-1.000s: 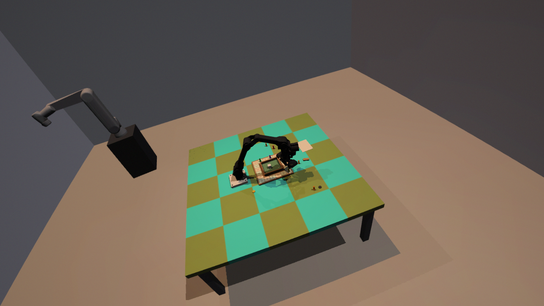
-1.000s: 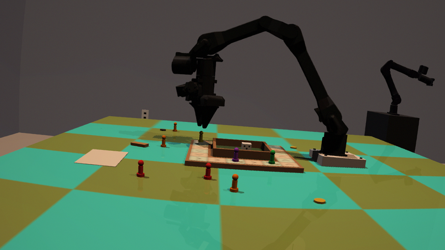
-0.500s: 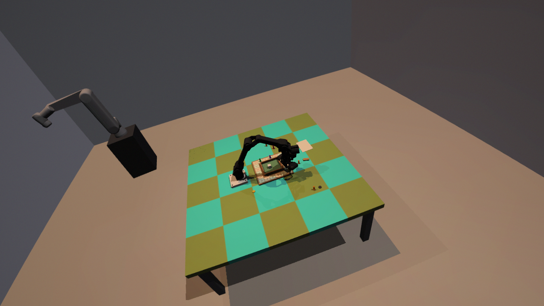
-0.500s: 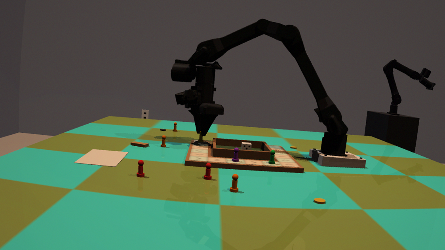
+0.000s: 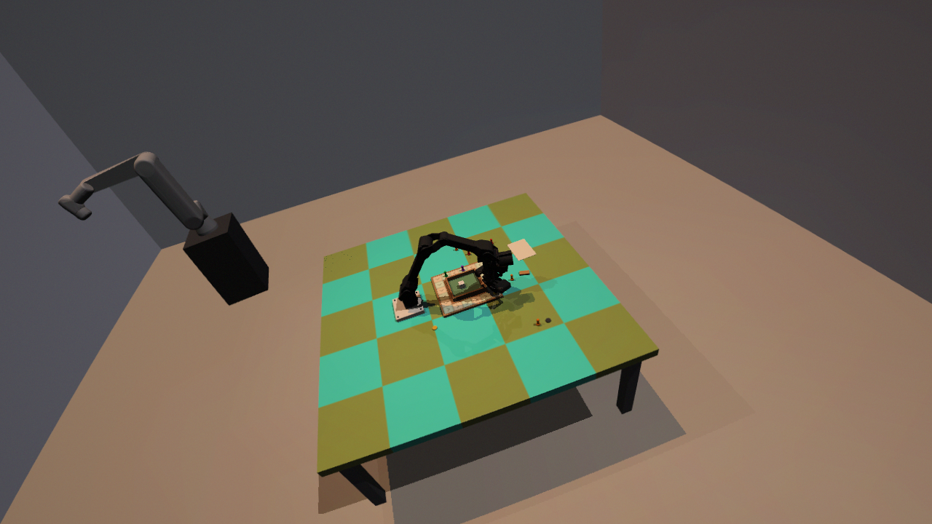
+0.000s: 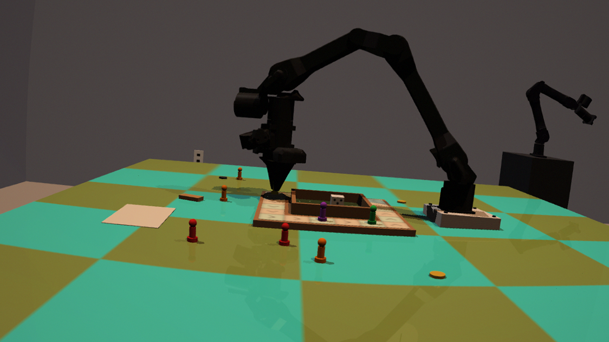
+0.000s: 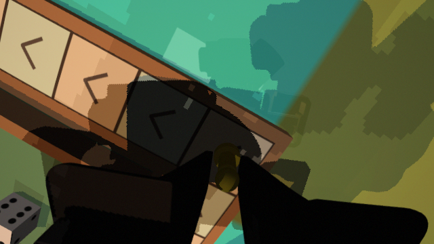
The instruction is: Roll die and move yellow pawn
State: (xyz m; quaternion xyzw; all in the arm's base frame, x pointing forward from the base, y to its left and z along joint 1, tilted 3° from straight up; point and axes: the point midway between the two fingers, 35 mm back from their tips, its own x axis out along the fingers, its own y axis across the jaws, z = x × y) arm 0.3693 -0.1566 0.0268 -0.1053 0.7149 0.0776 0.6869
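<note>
Now: the white die 13 cm to the left of my gripper tip, 11 cm behind it and 1 cm above it. The rest, counted from my gripper tip: sunken tray 12 cm to the left, 10 cm behind, 1 cm below; small brown block 18 cm ahead, 5 cm to the left, 2 cm below; yellow pawn 1 cm above.
</note>
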